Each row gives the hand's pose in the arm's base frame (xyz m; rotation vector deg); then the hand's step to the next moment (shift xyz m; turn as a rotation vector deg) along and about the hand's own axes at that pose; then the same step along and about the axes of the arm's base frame.
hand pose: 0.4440 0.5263 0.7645 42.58 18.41 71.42
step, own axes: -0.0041 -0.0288 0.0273 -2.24 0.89 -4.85
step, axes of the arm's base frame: 0.0363 -0.0166 0.0001 -4.26 -0.37 -3.32
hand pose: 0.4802 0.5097 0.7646 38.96 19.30 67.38
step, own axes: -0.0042 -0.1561 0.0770 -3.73 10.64 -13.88
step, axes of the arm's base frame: 0.1569 -0.0619 -0.0431 -17.14 3.19 -3.99
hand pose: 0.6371 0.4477 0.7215 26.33 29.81 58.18
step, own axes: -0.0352 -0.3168 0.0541 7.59 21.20 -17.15
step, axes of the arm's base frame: 0.2308 -0.1812 -0.1358 -21.38 18.37 -2.59
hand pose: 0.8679 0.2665 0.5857 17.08 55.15 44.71
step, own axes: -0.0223 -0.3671 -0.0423 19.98 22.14 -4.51
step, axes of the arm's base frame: 0.1268 -0.2757 -0.2120 -7.30 29.14 -2.72
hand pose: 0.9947 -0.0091 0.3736 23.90 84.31 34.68
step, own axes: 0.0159 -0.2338 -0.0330 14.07 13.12 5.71
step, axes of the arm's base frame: -0.0040 -0.1773 -0.1567 3.98 19.47 -2.78
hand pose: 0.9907 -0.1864 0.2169 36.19 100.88 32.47
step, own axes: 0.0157 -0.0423 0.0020 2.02 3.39 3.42
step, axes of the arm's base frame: -0.0072 -0.0207 -0.0395 3.28 4.07 -0.08
